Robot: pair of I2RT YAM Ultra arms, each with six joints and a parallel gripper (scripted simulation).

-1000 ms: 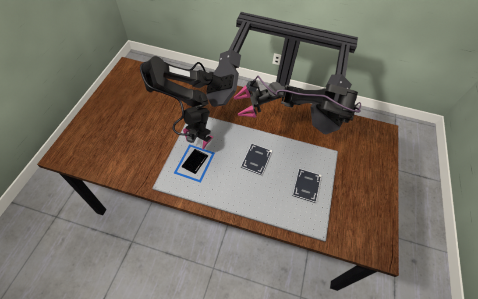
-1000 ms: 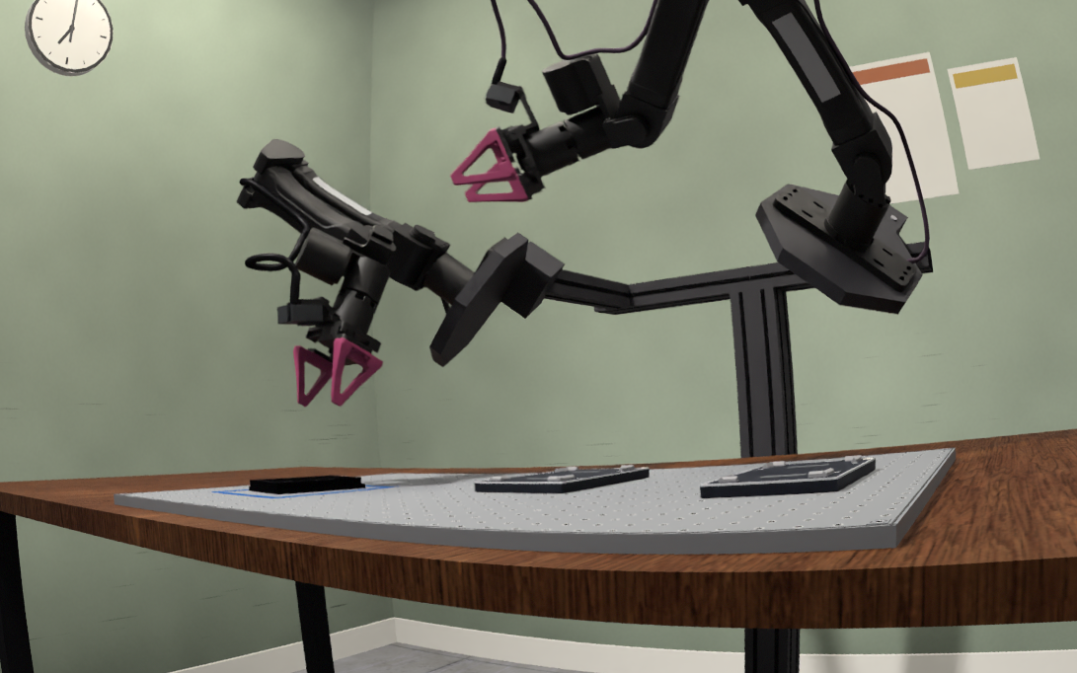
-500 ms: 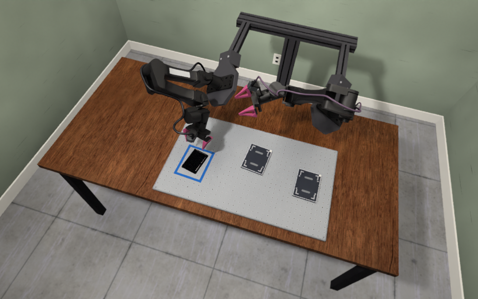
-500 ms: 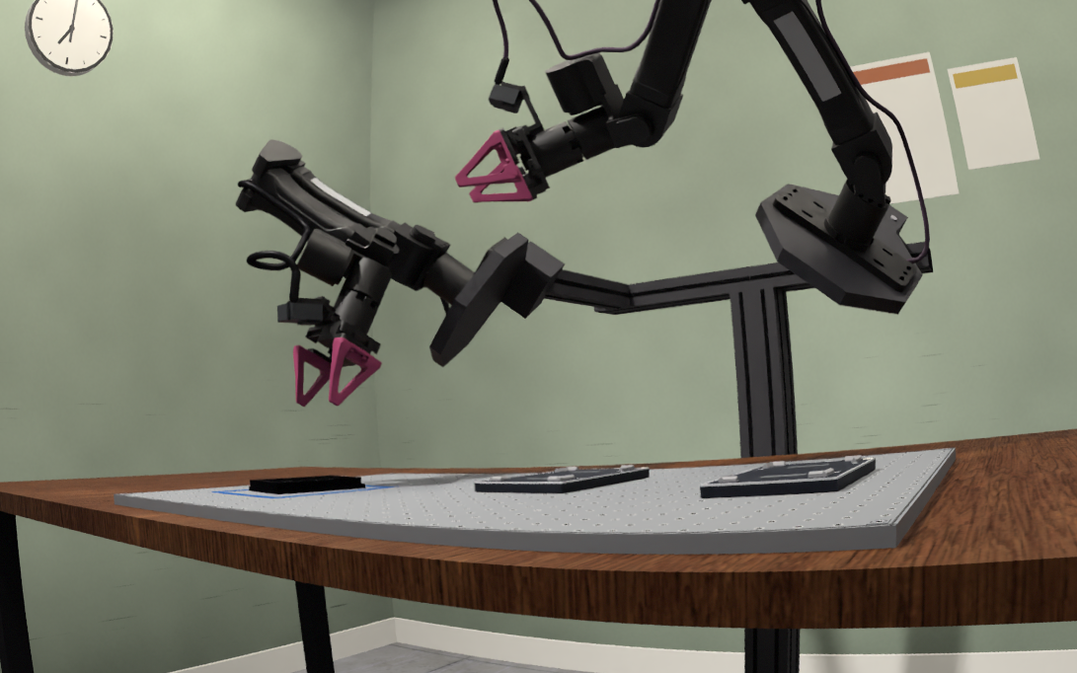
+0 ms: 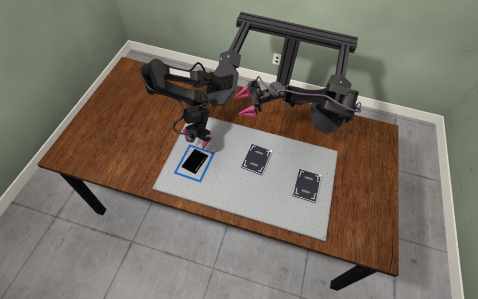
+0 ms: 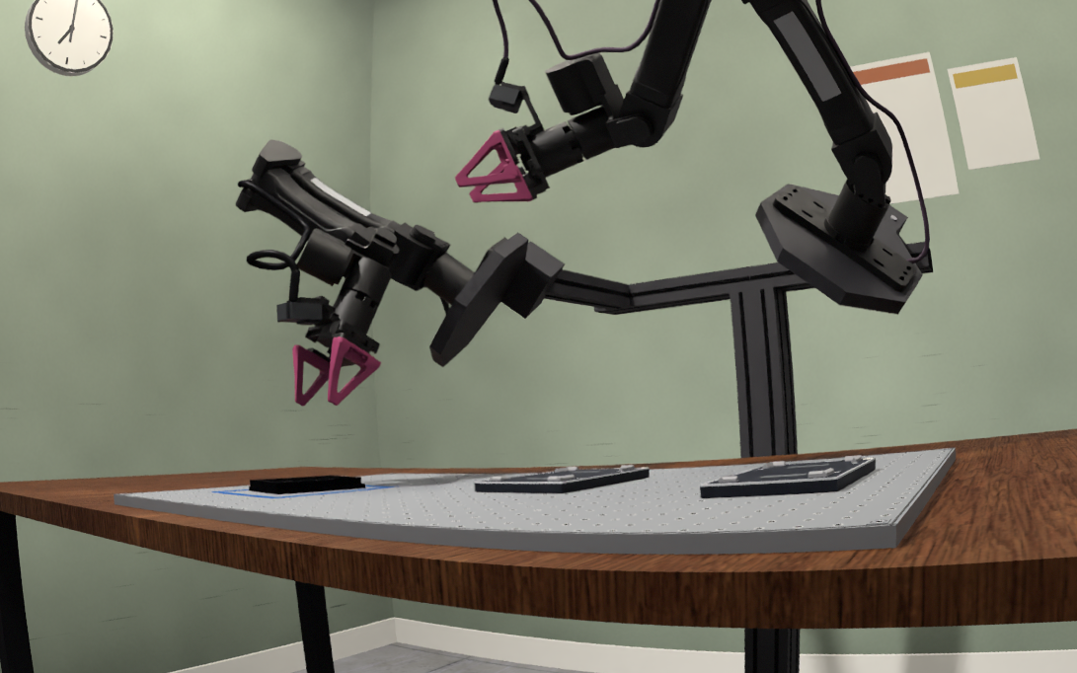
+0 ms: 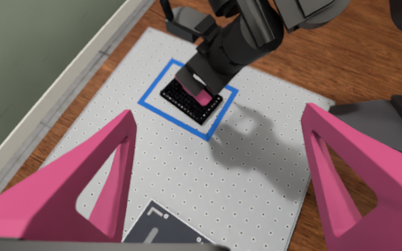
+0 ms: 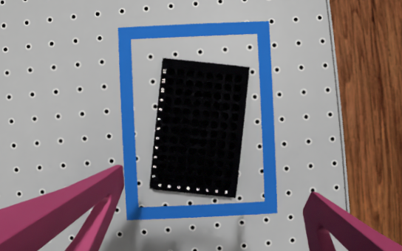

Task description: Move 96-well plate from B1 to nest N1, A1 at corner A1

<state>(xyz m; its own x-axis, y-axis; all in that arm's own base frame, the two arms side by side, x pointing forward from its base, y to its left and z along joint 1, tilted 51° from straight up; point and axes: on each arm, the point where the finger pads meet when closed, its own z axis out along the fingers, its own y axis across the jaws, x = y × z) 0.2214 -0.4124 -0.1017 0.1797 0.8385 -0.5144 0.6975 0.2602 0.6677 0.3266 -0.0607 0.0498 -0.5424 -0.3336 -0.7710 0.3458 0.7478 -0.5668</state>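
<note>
The black 96-well plate is 110 mm below my right hand and 30 mm ahead of it. From my right hand the other things lie so: dark nest 600 mm to the left, 110 mm below; A1 label 660 mm to the left, 100 mm below, 80 mm behind.
</note>
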